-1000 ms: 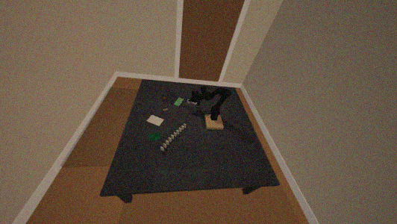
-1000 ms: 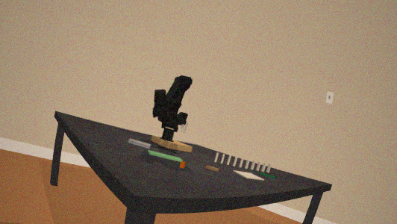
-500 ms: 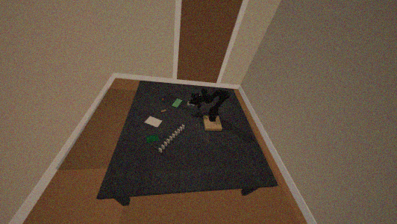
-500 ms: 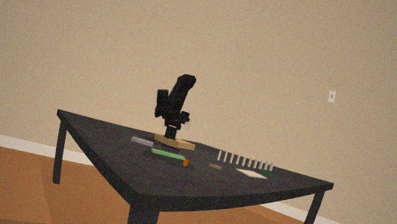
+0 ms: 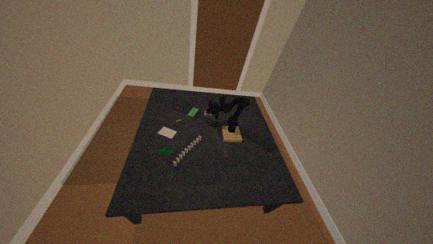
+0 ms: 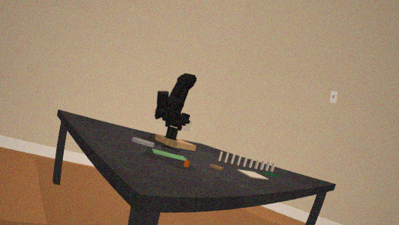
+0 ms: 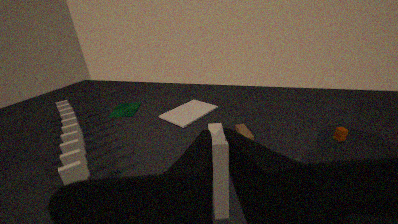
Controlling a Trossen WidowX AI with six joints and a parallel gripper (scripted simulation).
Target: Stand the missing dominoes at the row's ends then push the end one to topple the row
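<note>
The green bar lies 100 mm ahead of my gripper tip, 150 mm to the right of it and 150 mm below it. The rest, counted from my gripper tip: orange block: 270 mm ahead, 180 mm to the right, 140 mm below; brown piece: 250 mm ahead, 10 mm to the right, 150 mm below; grey bar: 90 mm behind, 170 mm to the right, 150 mm below.
</note>
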